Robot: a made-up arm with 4 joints.
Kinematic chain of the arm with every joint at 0, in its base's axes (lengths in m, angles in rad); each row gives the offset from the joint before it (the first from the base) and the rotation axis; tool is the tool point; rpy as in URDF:
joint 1: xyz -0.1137 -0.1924 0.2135 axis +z
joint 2: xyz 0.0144 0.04 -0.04 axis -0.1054 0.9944 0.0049
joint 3: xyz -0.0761 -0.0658 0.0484 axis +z
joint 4: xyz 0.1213 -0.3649 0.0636 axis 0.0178 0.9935 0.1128
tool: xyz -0.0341 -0.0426 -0.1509 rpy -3.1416 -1.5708 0
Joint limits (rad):
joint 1: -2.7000..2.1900
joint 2: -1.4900..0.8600
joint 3: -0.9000..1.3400
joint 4: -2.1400..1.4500
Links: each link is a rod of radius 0.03 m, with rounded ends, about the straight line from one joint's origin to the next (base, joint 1, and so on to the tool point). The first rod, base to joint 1, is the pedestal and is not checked.
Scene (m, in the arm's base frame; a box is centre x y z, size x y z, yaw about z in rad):
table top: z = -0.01
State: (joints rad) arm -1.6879 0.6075 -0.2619 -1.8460
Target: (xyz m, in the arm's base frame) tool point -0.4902 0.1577 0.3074
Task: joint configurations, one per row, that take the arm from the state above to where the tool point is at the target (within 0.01 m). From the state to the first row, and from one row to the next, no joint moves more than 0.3 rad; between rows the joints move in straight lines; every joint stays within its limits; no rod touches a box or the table.
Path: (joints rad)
1: -1.9673 0.5977 -0.4397 -1.6298
2: -2.2466 0.5879 -0.6176 -1.4136

